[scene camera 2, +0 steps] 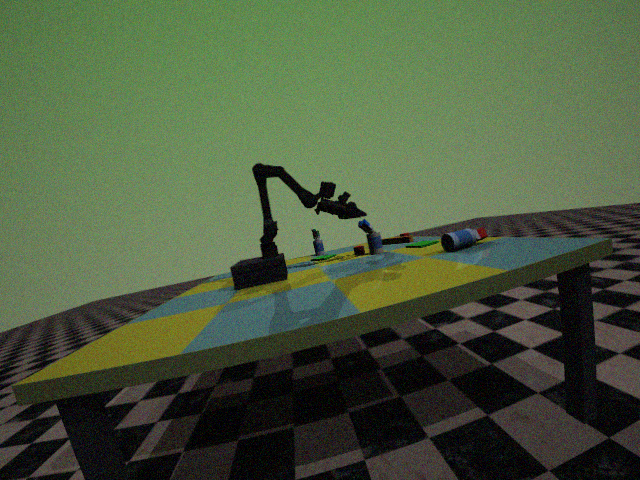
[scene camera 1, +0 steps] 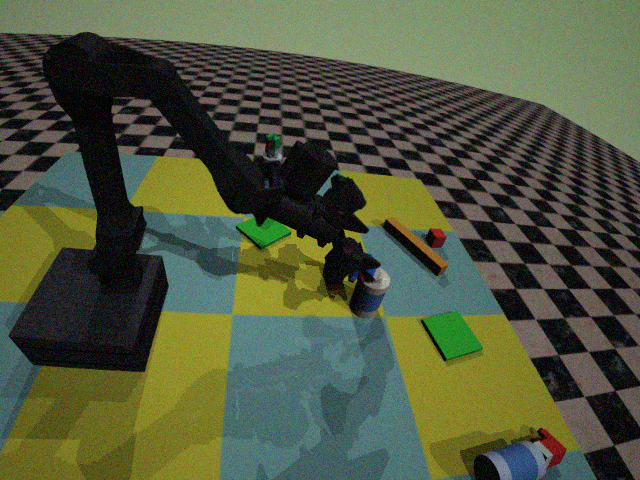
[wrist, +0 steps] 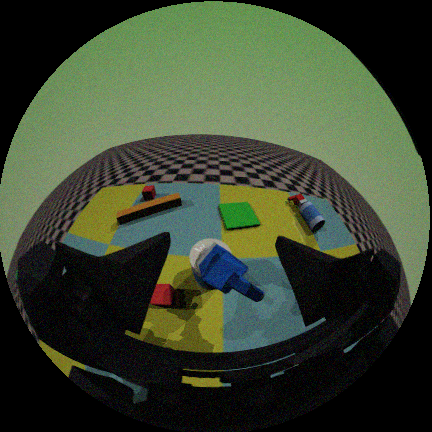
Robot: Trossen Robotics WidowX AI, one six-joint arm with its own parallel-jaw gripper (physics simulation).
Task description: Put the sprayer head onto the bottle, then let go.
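Frame: origin at the arm's base, x back, y right, z up, level; centimetres.
Where they show: gripper, fingertip midpoint: (scene camera 2: 363,215) (scene camera 1: 373,247) (wrist: 225,240); arm's base, link origin: (scene camera 2: 269,256) (scene camera 1: 121,279).
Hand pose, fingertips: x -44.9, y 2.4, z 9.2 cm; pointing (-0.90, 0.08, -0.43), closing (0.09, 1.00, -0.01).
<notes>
Each offset is from my fingertips to the centre of the thing. "spot": to the spot under its first point.
The upright bottle, white with a blue band @(dx -3.2, dy -0.7, dz -13.0 cm) (scene camera 1: 367,300) (scene camera 2: 374,243) (wrist: 199,251), stands on the table. The blue sprayer head @(spot: dx +0.3, dy +2.2, dz -4.1 cm) (scene camera 1: 369,272) (scene camera 2: 364,225) (wrist: 223,269) is at its top, tilted over to one side, its nozzle toward the lower right in the wrist view. Whether it is seated in the neck cannot be told. My gripper (scene camera 1: 373,246) (scene camera 2: 364,213) (wrist: 225,240) is open and empty, its fingers wide apart. In scene view 2 it is just above the head. In scene view 1 a finger partly hides the head.
A red block @(dx +1.8, dy -9.8, dz -16.2 cm) (scene camera 2: 359,250) (wrist: 162,295) lies beside the bottle. Another red cube @(dx -32.0, dy -21.6, dz -16.2 cm) (scene camera 1: 436,237) (wrist: 149,192) and an orange bar @(dx -23.7, dy -19.2, dz -16.7 cm) (scene camera 1: 413,245) (wrist: 150,207) lie beyond. Green tiles @(dx +16.8, dy -27.0, dz -17.8 cm) (scene camera 1: 263,232) @(dx -21.1, dy +9.3, dz -17.8 cm) (scene camera 1: 452,335), a lying red-headed bottle @(dx -20.8, dy +36.3, dz -15.6 cm) (scene camera 1: 516,461) (scene camera 2: 460,239) and a standing green-headed bottle @(dx +13.8, dy -51.6, dz -9.6 cm) (scene camera 1: 273,146) (scene camera 2: 317,245) also show.
</notes>
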